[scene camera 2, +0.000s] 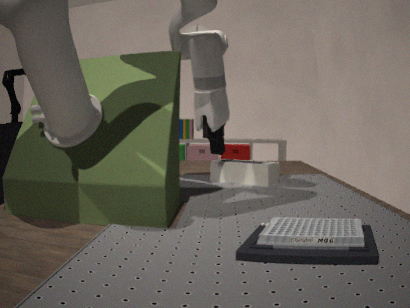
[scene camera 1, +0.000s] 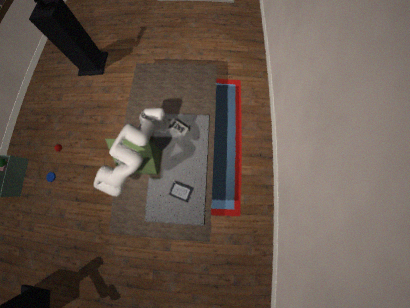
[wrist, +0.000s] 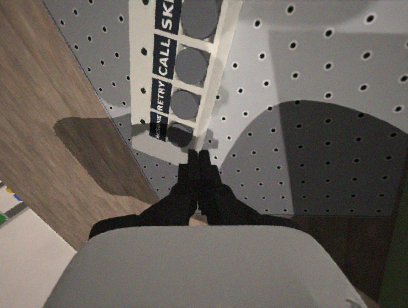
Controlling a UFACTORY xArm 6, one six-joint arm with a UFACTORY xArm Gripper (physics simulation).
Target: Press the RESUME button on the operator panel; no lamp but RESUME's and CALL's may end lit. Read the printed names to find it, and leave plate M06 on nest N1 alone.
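Pixels of known places: gripper, fingertip midpoint: (scene camera 2: 218, 153) (scene camera 1: 169, 126) (wrist: 196, 163); arm's base at its link origin: (scene camera 2: 72, 120).
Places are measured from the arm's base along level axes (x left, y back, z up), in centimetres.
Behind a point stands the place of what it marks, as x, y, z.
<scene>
The cream operator panel (scene camera 1: 179, 127) {29.1, -35.2, -10.0} (scene camera 2: 245, 173) {27.1, -33.9, -12.9} (wrist: 141, 107) {34.7, -32.9, -10.4} stands on the grey perforated board. In the wrist view its buttons run from the RESUME button (wrist: 180, 135) {31.8, -29.5, -10.1}, nearest my fingers, through the RETRY button (wrist: 185, 104) {30.1, -32.0, -10.1} and CALL button (wrist: 191, 66) {28.5, -34.4, -10.1} to a partly visible SKIP one. RESUME's label is shaded and foreshortened. The small round lamps beside the labels look dark. My gripper (scene camera 2: 217, 151) {30.4, -27.3, -8.2} (wrist: 196, 163) {30.4, -27.3, -8.2} is shut and empty, its tips above the panel's RESUME end; contact does not show. Plate M06 (scene camera 1: 181, 191) {-22.0, -38.6, -14.1} (scene camera 2: 312, 231) {-23.7, -37.1, -13.1} sits on the dark nest (scene camera 1: 190, 194) (scene camera 2: 370, 252).
The green angled block (scene camera 1: 150, 162) {-1.2, -16.3, -1.0} (scene camera 2: 127, 195) {-8.7, -13.1, -11.7} stands beside the board (scene camera 1: 195, 215) {-40.6, -50.1, -15.6} (scene camera 2: 165, 280) {-30.6, -21.4, -15.7}, with the arm's base on it. A shelf with coloured boxes (scene camera 2: 235, 152) stands behind the panel. The arm's shadow falls across the panel's RESUME end.
</scene>
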